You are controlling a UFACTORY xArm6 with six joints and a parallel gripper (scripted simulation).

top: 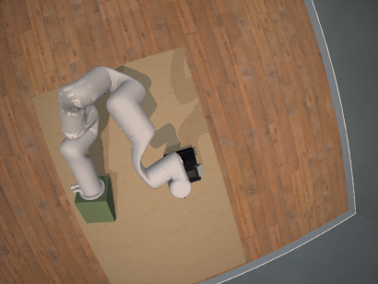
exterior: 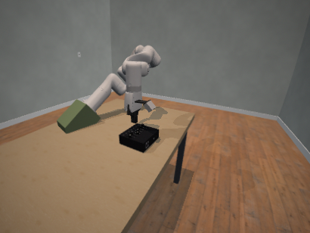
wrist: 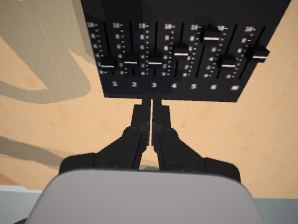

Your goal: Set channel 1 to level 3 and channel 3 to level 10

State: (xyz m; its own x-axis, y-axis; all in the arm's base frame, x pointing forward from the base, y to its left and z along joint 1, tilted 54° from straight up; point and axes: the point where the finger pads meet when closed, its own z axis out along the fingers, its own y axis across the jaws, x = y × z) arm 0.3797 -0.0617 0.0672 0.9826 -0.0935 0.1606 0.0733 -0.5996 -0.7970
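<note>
Now: the channel 3 cap 40 mm below my hand and 30 mm ahead of it. Round my hand: channel 1 cap: 40 mm to the left, 40 mm below, 20 mm ahead; then channel 2 fader cap: 40 mm below, 30 mm ahead, 20 mm to the left.
</note>
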